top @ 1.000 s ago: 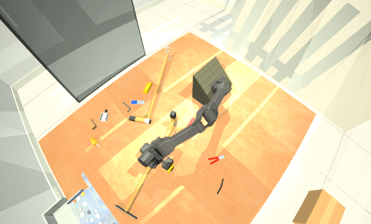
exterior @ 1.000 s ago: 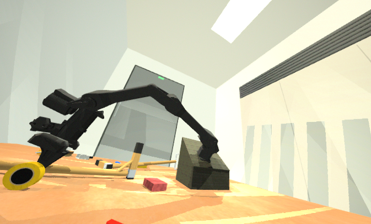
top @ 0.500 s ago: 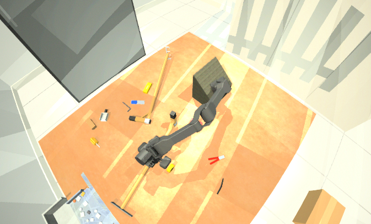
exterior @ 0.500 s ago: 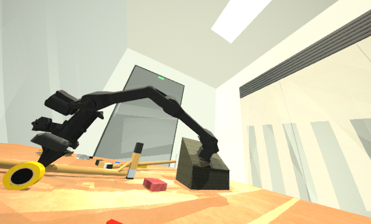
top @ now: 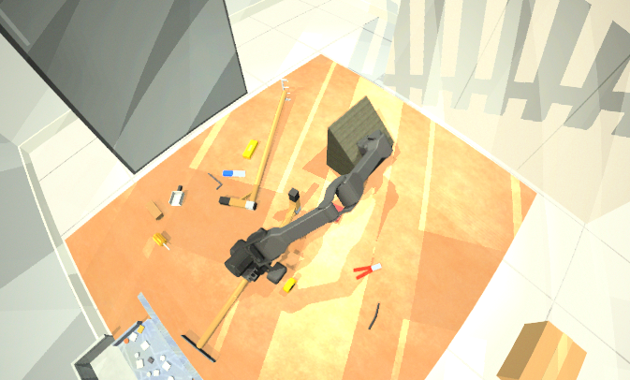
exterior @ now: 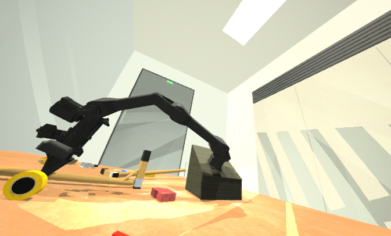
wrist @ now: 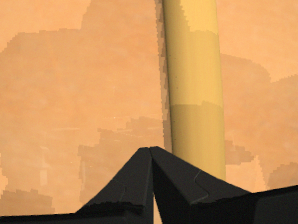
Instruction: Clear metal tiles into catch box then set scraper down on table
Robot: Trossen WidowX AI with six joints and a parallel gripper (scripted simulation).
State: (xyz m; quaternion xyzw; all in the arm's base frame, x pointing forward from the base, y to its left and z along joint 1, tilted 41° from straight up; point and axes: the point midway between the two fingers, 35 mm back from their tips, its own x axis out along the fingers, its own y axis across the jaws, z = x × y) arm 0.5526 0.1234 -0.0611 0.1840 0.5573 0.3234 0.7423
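The long scraper is 50 mm above my gripper tip, 20 mm ahead of it and 10 mm to the right of it. The rest, counted from my gripper tip: red clip: 280 mm behind, 250 mm to the left, 10 mm below; red block: 340 mm behind, 10 mm to the left; yellow tape roll: 110 mm to the left, 50 mm behind, 10 mm above.
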